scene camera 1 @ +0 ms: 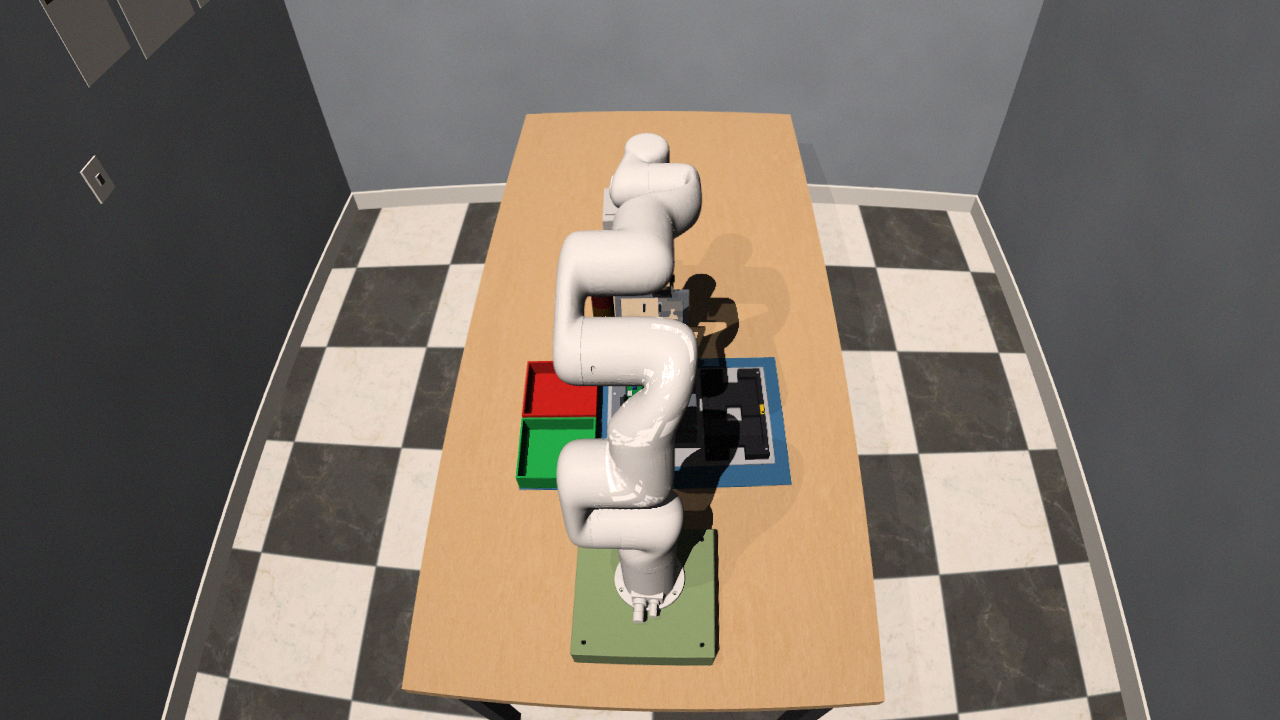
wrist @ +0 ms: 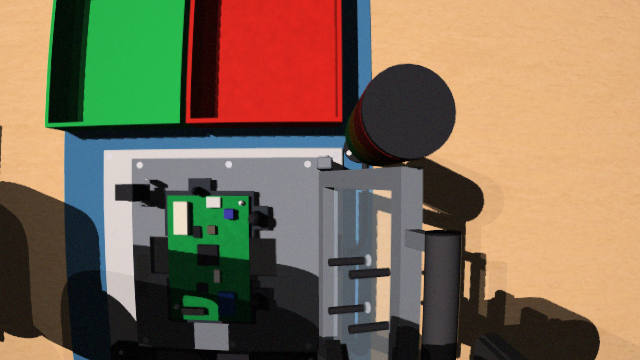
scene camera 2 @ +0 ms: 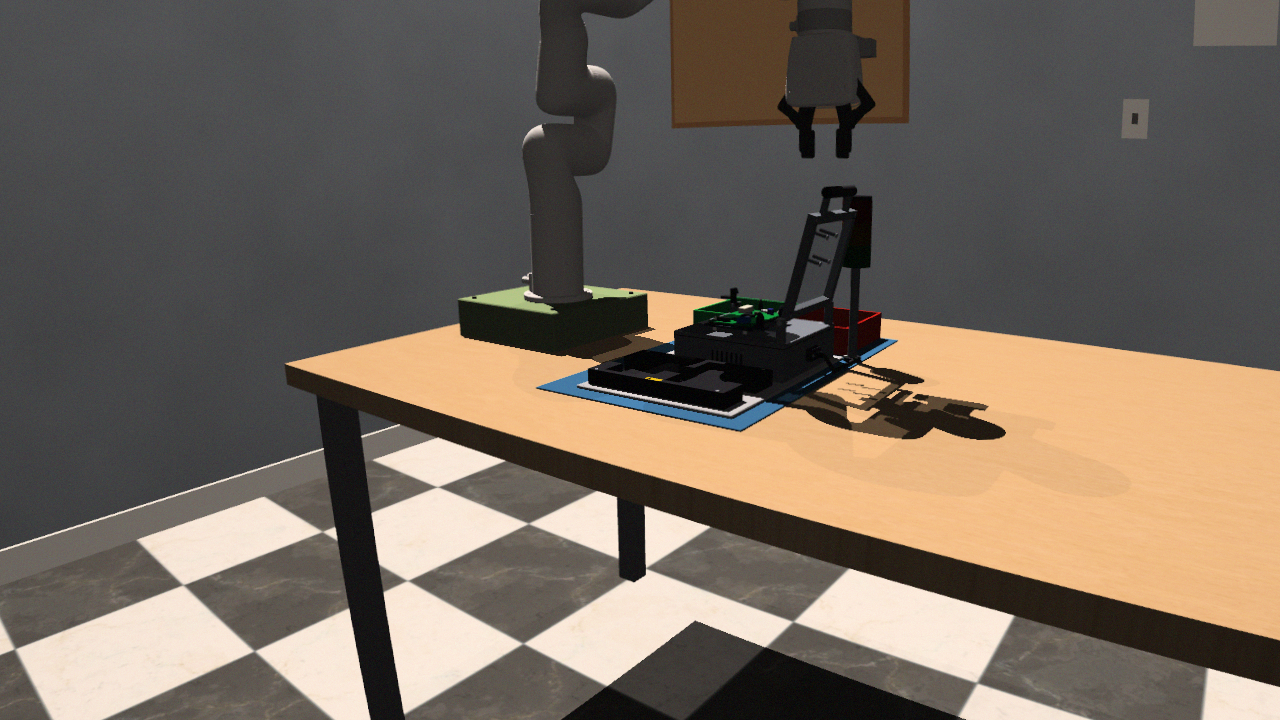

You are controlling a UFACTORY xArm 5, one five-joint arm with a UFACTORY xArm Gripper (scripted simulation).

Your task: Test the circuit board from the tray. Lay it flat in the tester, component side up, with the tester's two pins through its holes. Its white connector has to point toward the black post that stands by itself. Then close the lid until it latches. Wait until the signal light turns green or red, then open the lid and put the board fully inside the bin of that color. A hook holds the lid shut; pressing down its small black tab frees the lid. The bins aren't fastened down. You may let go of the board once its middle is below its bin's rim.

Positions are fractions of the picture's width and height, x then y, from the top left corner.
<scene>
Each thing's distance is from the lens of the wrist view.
green circuit board (wrist: 0.33,0.66): 0.40 m
green bin (wrist: 0.16,0.20): 0.52 m
red bin (wrist: 0.38,0.20): 0.48 m
tester lid (wrist: 0.59,0.60): 0.28 m
The marked spots on the tester lid and the red bin are 0.25 m apart.
</scene>
